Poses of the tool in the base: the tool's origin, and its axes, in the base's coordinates. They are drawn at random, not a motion.
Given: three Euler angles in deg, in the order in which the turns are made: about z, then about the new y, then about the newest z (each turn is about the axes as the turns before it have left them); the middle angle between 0 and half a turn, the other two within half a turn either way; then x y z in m.
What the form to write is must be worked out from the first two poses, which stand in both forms.
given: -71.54, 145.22, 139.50, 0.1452, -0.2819, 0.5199
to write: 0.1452, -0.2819, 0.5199, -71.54, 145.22, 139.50
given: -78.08, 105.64, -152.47, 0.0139, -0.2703, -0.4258
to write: 0.0139, -0.2703, -0.4258, -78.08, 105.64, -152.47
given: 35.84, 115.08, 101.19, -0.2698, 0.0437, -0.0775
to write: -0.2698, 0.0437, -0.0775, 35.84, 115.08, 101.19
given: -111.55, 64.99, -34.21, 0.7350, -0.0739, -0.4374
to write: 0.7350, -0.0739, -0.4374, -111.55, 64.99, -34.21
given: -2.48, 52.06, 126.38, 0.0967, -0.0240, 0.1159
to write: 0.0967, -0.0240, 0.1159, -2.48, 52.06, 126.38
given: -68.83, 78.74, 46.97, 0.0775, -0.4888, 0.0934
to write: 0.0775, -0.4888, 0.0934, -68.83, 78.74, 46.97
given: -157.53, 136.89, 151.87, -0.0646, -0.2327, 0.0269
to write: -0.0646, -0.2327, 0.0269, -157.53, 136.89, 151.87
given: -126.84, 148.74, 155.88, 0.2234, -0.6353, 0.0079
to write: 0.2234, -0.6353, 0.0079, -126.84, 148.74, 155.88
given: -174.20, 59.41, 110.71, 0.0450, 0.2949, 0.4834
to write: 0.0450, 0.2949, 0.4834, -174.20, 59.41, 110.71
